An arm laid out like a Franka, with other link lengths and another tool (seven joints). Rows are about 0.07 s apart.
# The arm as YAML. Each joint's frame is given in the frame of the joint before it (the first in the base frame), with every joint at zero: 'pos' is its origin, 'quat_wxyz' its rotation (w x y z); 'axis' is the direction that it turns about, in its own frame. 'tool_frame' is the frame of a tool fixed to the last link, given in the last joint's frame.
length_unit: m
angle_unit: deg
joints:
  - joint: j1
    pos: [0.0, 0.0, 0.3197]
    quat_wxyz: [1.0, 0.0, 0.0, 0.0]
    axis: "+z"
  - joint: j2
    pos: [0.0, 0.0, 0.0]
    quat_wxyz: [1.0, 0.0, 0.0, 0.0]
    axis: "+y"
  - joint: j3
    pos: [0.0, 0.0, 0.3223]
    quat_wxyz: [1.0, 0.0, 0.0, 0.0]
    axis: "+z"
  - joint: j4
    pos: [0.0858, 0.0, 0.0]
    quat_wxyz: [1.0, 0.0, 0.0, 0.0]
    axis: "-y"
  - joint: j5
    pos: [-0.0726, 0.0, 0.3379]
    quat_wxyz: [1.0, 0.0, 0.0, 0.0]
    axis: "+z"
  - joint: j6
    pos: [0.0, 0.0, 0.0]
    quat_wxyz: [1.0, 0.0, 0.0, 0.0]
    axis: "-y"
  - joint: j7
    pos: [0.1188, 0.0, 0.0]
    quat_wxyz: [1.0, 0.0, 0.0, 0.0]
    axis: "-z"
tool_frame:
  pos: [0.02, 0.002, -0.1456]
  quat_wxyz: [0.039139, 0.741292, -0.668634, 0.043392]
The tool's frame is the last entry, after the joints.
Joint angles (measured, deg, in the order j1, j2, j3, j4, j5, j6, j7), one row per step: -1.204 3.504 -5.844 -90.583 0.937 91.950 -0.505; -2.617 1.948 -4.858 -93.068 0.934 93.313 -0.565; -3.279 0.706 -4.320 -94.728 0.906 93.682 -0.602; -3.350 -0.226 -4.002 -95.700 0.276 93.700 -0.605; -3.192 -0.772 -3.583 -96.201 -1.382 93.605 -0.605; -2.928 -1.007 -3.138 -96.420 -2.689 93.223 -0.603; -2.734 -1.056 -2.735 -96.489 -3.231 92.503 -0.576; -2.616 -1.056 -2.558 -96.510 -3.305 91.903 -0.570; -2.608 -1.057 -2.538 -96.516 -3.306 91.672 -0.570; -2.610 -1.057 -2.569 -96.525 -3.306 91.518 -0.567; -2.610 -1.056 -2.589 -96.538 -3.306 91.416 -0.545; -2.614 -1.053 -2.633 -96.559 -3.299 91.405 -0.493; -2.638 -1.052 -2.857 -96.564 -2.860 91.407 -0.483
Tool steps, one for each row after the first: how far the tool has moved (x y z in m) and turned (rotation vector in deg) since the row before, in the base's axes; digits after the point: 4 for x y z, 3 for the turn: -0.0073 -0.0043 -0.0019 0.134 -0.444 -0.395; -0.0069 -0.0008 -0.0006 0.091 0.042 -0.093; -0.0051 0.0014 0.0011 -0.550 0.097 0.309; -0.0030 0.0020 0.0009 -1.600 0.249 0.734; -0.0018 0.0039 -0.0004 -1.247 0.508 0.817; -0.0017 0.0046 -0.0017 -0.472 0.789 0.585; -0.0014 0.0027 -0.0015 -0.023 0.624 0.262; -0.0006 0.0003 -0.0006 0.019 0.235 0.015; -0.0005 -0.0003 -0.0004 0.014 0.162 -0.045; -0.0003 -0.0002 -0.0003 0.009 0.114 -0.048; -0.0001 -0.0005 -0.0002 0.007 0.032 -0.101; -0.0002 -0.0013 -0.0001 0.439 -0.038 -0.300
